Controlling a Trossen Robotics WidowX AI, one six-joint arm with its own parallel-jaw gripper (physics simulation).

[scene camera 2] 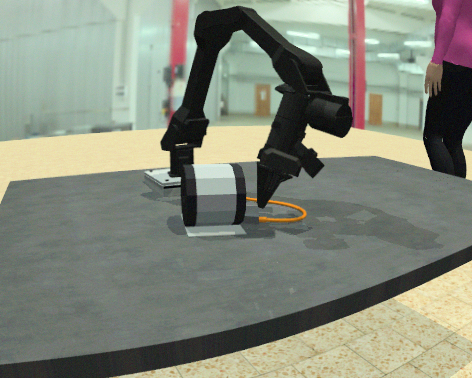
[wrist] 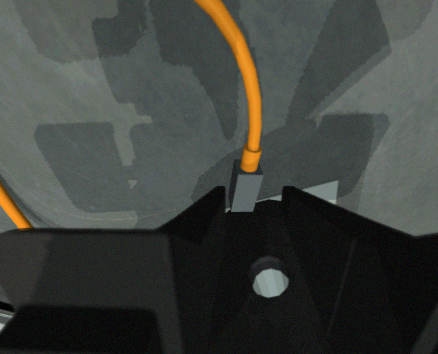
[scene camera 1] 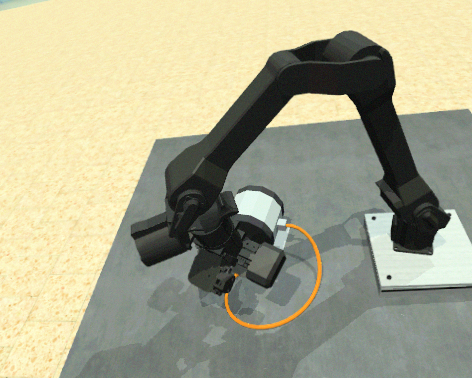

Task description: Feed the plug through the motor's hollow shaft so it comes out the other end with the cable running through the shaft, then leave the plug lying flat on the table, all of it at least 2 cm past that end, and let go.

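Places are measured from the arm's base along level axes (x ahead, y left, z up), in centimetres.
Where they show: gripper, fingertip midpoint: (scene camera 2: 260,206) (wrist: 253,195) (scene camera 1: 239,263); arm's base at its link origin: (scene camera 1: 412,239).
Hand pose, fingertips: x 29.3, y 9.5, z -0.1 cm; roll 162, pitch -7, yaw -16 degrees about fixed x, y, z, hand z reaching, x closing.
Each offset is from my fingertips to the top centre of the thing. "pt": to the spot under its first point. Level surfaces: height alone.
The motor @(dz +7.2, dx -0.9, dy -8.4 cm) (scene camera 1: 257,207) (scene camera 2: 215,195) (wrist: 270,237), a white drum with dark ends, lies on its side; light shows through its shaft hole in the wrist view. The grey plug @(dz -1.6, dx -0.4, dy -1.5 cm) (scene camera 2: 252,219) (wrist: 245,194) lies on the table in front of the motor's near end, outside the shaft, pointing toward the motor. Its orange cable (scene camera 1: 320,270) (scene camera 2: 305,212) (wrist: 255,100) loops out and back to the motor's side. My gripper (scene camera 2: 261,204) (wrist: 253,195) is partly open and empty, with its fingertips above the plug, one to each side of it in the wrist view. In scene camera 1 the plug is hidden by the gripper.
A small white block @(pt dz +3.0, dx -6.6, dy -7.8 cm) (scene camera 1: 282,223) beside the motor holds the cable's other end. The motor rests on a pale plate @(dz -2.8, dx -0.6, dy -8.4 cm) (scene camera 2: 215,231). The arm's white base plate (scene camera 1: 375,250) (scene camera 2: 157,178) stands on the grey table @(dz -3.0 cm) (scene camera 1: 380,340) (scene camera 2: 125,290). The gripper is close to the motor's end.
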